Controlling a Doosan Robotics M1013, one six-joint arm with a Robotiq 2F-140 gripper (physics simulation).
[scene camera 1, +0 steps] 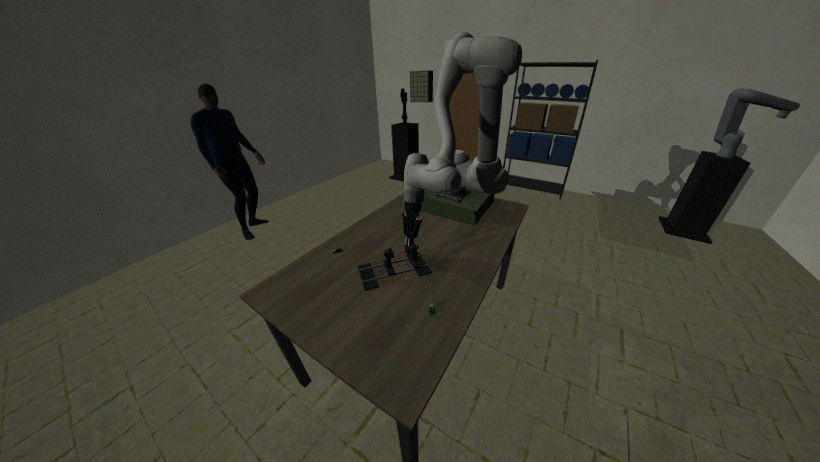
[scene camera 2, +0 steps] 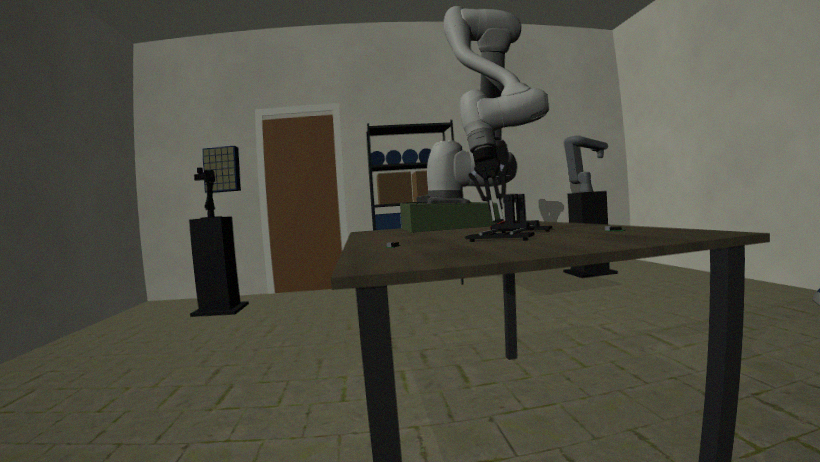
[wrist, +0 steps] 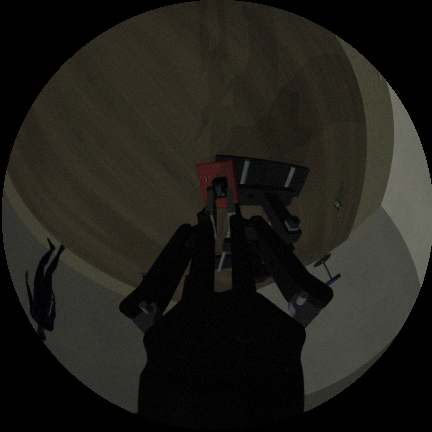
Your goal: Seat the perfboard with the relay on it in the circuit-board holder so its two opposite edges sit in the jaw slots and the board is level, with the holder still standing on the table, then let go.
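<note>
The red perfboard point(scene camera 1: 407, 253) point(scene camera 2: 498, 224) point(wrist: 202, 172) is low at the holder's far end, beside a jaw. Its black relay point(wrist: 220, 184) shows between my fingertips in the wrist view. My gripper point(scene camera 1: 409, 249) point(scene camera 2: 496, 219) point(wrist: 220, 197) points down, its fingers close together on both sides of the relay, shut on it. The dark circuit-board holder point(scene camera 1: 367, 276) point(scene camera 2: 515, 209) point(wrist: 270, 174) stands on the table, with two upright jaws on thin rods. The board overlaps one end of its foot in the wrist view. The fingers hide the board's near part; I cannot tell whether an edge sits in a slot.
A small green part point(scene camera 1: 432, 310) point(scene camera 2: 613, 228) lies on the wooden table point(scene camera 1: 367, 338) point(scene camera 2: 436, 258). Another small part point(scene camera 1: 336, 250) point(scene camera 2: 392, 245) lies on the holder's other side. The green base block point(scene camera 1: 459, 206) point(scene camera 2: 441, 216) is behind. A person point(scene camera 1: 220, 143) point(wrist: 42, 295) stands beyond the table.
</note>
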